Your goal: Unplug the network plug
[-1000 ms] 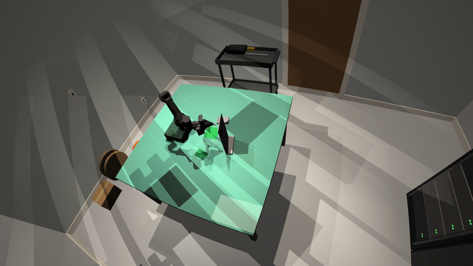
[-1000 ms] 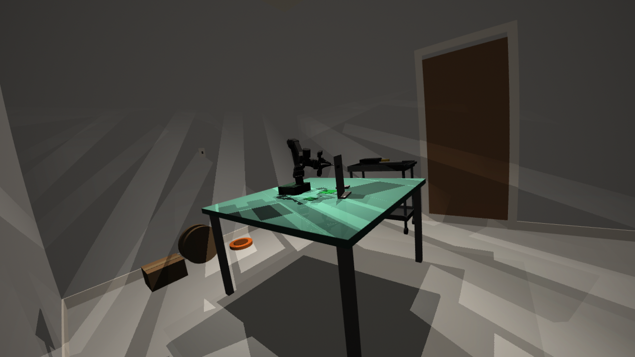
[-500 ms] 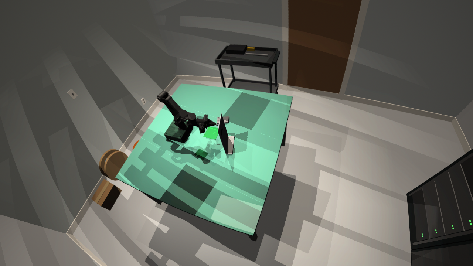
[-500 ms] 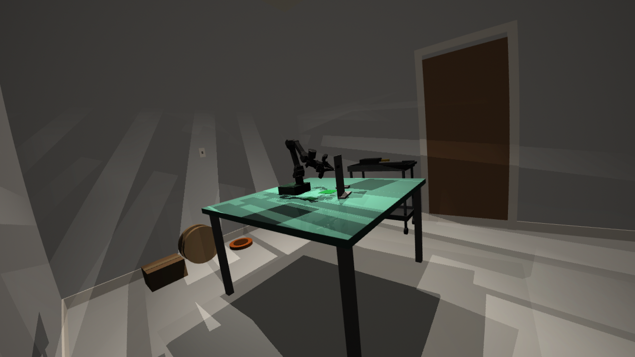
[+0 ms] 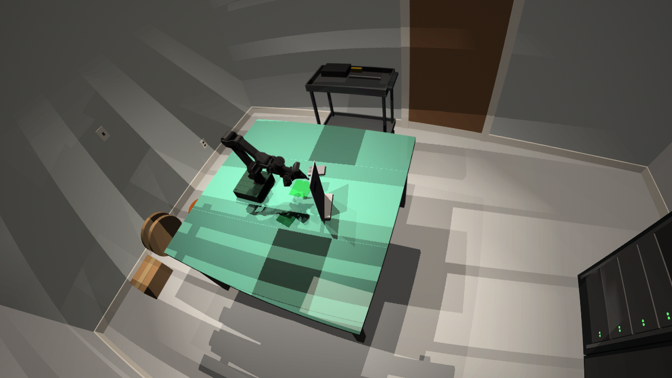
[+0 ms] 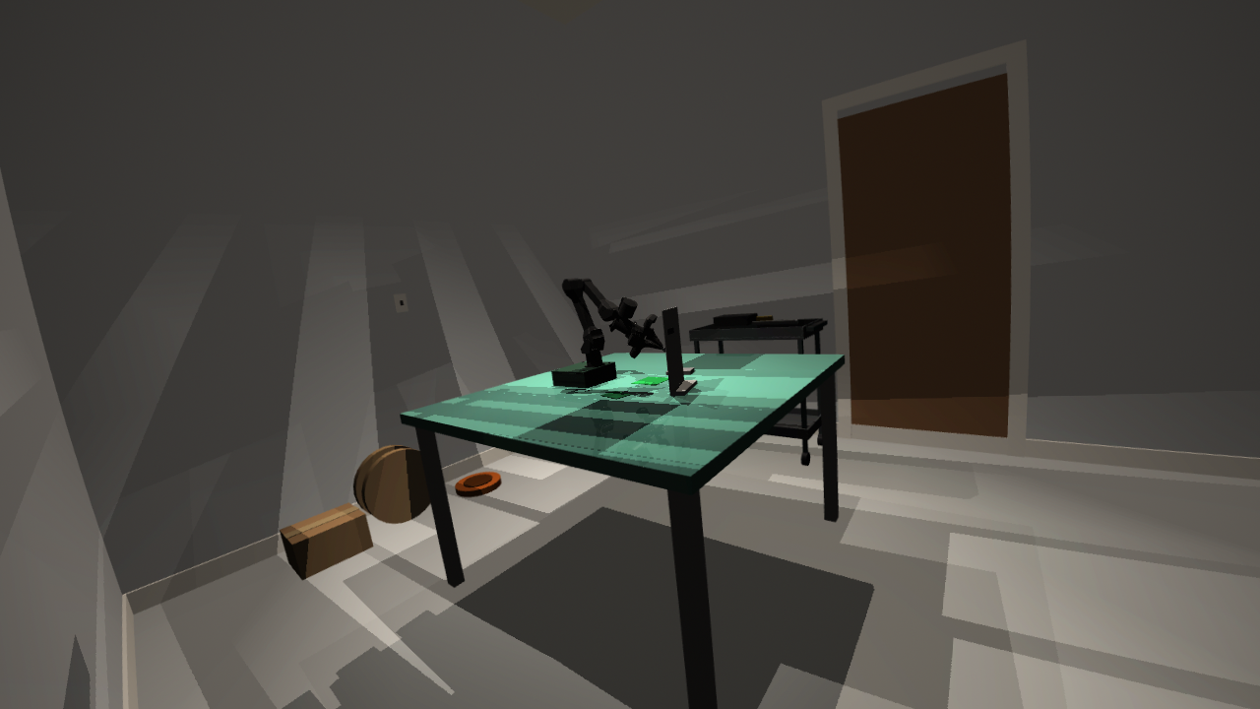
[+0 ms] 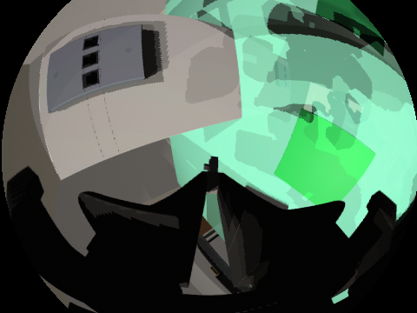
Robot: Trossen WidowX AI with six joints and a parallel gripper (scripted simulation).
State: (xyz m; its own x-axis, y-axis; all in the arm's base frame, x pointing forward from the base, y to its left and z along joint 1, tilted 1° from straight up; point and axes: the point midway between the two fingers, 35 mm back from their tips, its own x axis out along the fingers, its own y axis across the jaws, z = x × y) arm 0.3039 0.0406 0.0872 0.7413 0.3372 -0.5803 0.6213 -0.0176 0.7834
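My gripper tip is 70 mm past the bright green marked square, 10 mm to the right of it and 140 mm above it. Also, from my gripper tip: grey plug: 10 mm ahead; then upright dark panel: 120 mm ahead, 80 mm to the right, 10 mm below.
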